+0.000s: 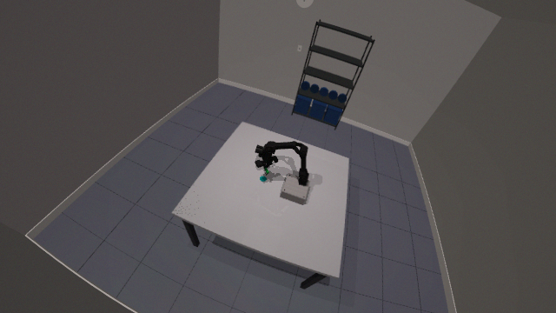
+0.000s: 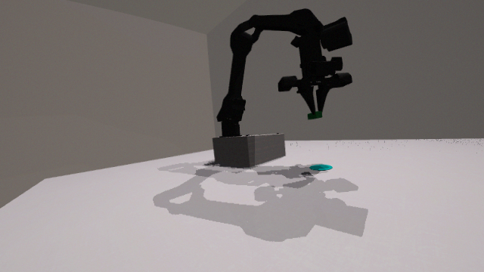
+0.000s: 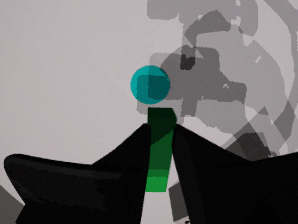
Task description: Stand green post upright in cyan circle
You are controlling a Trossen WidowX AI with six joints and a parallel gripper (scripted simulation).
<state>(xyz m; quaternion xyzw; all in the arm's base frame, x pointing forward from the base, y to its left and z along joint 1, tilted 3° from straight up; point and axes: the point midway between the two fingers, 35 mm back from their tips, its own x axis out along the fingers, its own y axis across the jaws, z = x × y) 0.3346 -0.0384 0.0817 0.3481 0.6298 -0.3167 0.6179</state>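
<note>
Now: the cyan circle 140 mm below my gripper tip. The rest, counted from my gripper tip: green post: 20 mm to the left, 10 mm behind.
</note>
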